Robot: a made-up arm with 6 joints. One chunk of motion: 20 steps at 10 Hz.
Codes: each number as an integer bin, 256 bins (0 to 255) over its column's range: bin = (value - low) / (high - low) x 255, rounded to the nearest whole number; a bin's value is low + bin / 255 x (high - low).
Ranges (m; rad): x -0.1..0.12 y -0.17..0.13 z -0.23..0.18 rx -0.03..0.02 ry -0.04..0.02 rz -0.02..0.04
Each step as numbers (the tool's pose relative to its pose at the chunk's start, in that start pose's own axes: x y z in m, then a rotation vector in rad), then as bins.
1 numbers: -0.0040 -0.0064 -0.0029 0.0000 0.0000 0.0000
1 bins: 111 139 141 153 170 85
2 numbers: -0.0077 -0.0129 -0.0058 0.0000 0.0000 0.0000
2 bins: 107 134 139 153 170 85
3 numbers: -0.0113 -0.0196 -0.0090 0.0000 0.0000 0.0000
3 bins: 103 128 137 153 170 85
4 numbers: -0.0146 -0.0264 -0.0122 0.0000 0.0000 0.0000
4 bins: 99 122 135 153 170 85
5 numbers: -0.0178 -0.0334 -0.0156 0.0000 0.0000 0.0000
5 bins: 95 116 133 153 170 85
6 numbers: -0.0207 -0.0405 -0.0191 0.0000 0.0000 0.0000
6 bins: 92 110 131 153 170 85
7 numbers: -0.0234 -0.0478 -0.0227 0.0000 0.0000 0.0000
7 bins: 89 104 129 153 170 85
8 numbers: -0.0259 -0.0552 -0.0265 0.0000 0.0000 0.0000
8 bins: 86 98 127 153 170 85
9 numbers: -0.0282 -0.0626 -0.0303 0.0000 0.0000 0.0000
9 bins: 83 91 124 153 170 85
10 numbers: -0.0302 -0.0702 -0.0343 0.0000 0.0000 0.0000
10 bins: 81 85 122 153 170 85
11 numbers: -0.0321 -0.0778 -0.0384 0.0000 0.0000 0.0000
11 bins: 79 78 119 153 170 85
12 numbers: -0.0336 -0.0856 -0.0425 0.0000 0.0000 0.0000
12 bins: 77 72 117 153 170 85
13 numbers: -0.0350 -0.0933 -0.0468 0.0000 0.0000 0.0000
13 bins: 75 65 114 153 170 85
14 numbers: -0.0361 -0.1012 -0.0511 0.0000 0.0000 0.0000
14 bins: 74 58 111 153 170 85
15 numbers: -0.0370 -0.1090 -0.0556 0.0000 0.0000 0.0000
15 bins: 73 52 108 153 170 85
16 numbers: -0.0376 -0.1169 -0.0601 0.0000 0.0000 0.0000
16 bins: 72 45 106 153 170 85
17 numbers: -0.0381 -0.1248 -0.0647 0.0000 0.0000 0.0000
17 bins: 72 38 103 153 170 85
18 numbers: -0.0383 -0.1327 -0.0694 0.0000 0.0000 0.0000
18 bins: 72 32 100 153 170 85
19 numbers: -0.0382 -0.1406 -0.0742 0.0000 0.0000 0.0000
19 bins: 72 25 97 153 170 85
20 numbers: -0.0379 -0.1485 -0.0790 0.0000 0.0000 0.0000
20 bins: 72 18 94 153 170 85
